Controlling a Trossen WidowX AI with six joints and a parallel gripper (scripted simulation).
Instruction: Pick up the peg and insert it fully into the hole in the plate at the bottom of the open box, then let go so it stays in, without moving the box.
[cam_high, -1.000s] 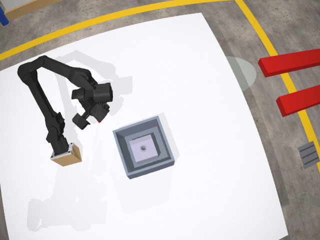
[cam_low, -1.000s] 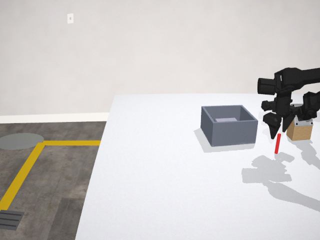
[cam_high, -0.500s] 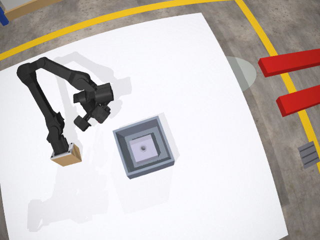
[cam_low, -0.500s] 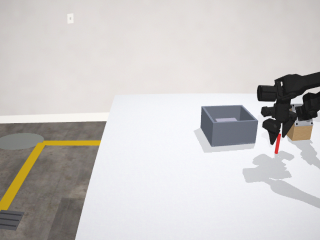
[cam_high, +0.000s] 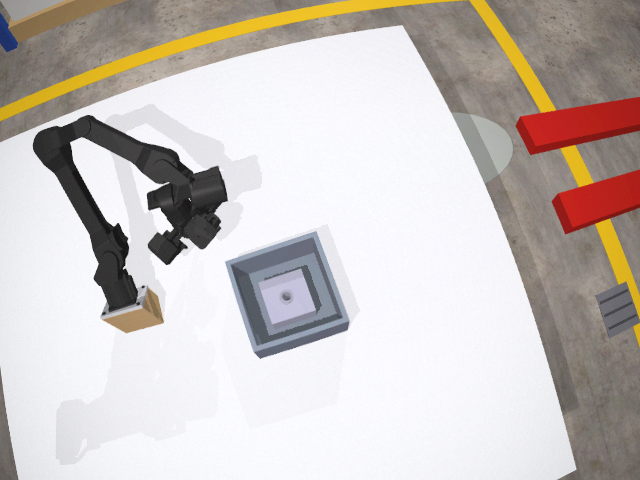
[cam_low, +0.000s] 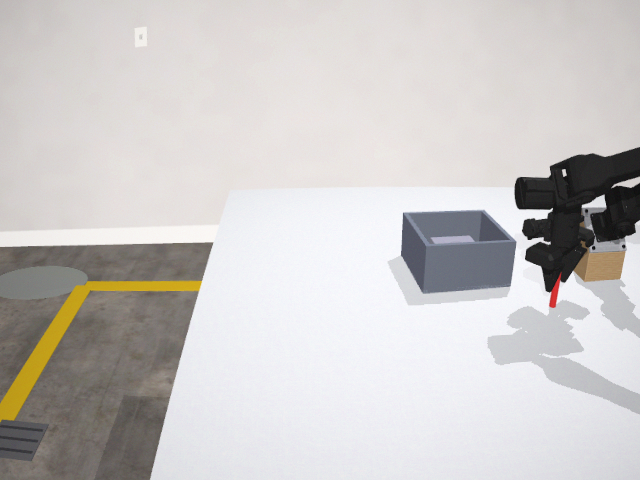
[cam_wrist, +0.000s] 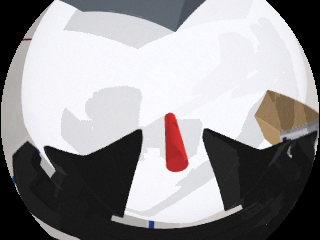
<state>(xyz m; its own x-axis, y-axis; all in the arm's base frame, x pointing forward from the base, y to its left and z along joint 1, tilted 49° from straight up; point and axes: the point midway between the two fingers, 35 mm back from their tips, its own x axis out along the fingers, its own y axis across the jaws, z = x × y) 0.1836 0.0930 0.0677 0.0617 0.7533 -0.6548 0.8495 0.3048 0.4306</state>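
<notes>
Now: the pale plate 14 cm ahead of my hand, 20 cm to the right of it and 3 cm below it. The rest, counted from my hand: grey box (14 cm ahead, 20 cm to the right, 5 cm below); red peg (4 cm below).
</notes>
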